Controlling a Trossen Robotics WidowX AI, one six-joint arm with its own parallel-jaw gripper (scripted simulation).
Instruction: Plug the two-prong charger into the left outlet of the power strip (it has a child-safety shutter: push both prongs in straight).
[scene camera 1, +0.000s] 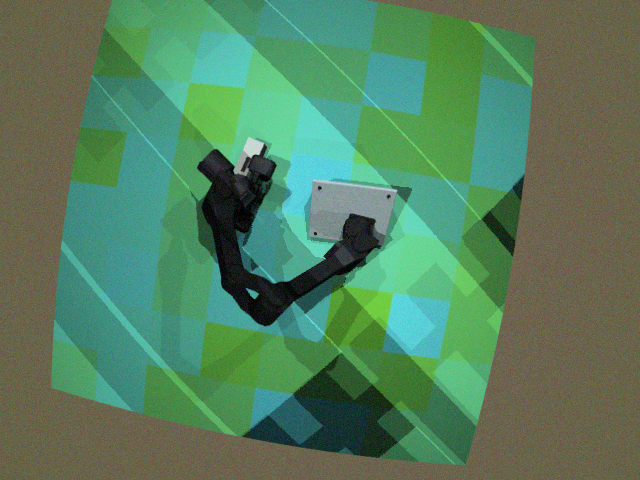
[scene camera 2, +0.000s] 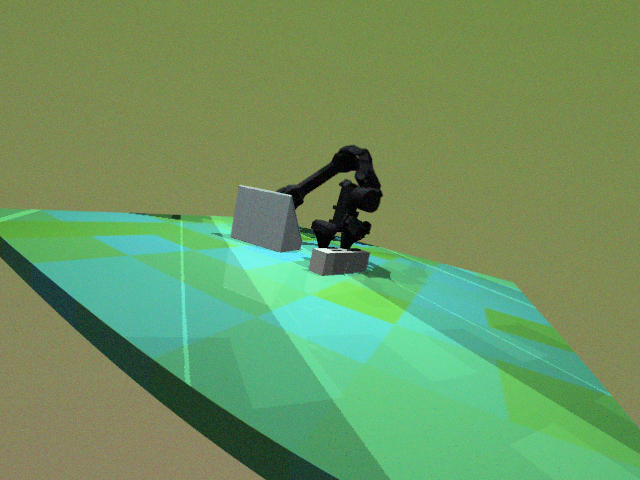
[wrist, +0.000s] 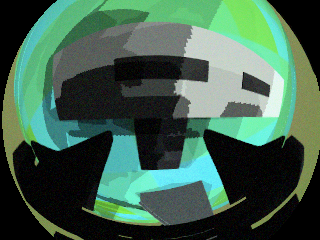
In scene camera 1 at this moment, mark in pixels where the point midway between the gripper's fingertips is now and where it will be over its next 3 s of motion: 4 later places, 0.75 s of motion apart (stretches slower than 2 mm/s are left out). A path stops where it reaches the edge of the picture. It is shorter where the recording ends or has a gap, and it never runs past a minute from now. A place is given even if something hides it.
My gripper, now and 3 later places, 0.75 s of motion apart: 257, 196; 263, 199; 271, 203; 265, 199
